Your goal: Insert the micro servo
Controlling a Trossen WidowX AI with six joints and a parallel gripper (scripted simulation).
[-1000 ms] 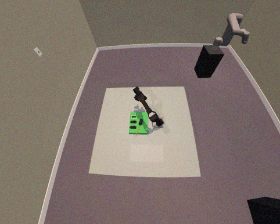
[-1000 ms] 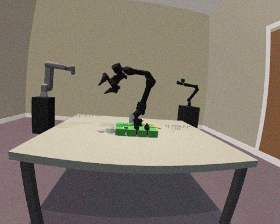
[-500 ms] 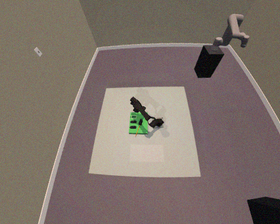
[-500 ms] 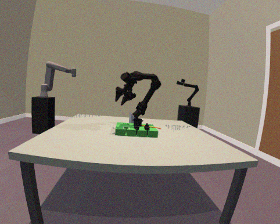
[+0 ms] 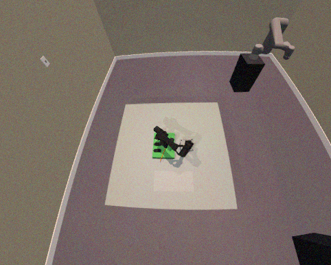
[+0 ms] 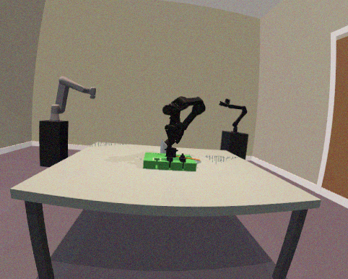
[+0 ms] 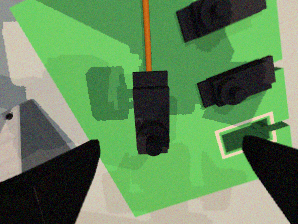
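The deck lies 20 mm behind my gripper tip, 10 mm to the right of it and 120 mm below it.
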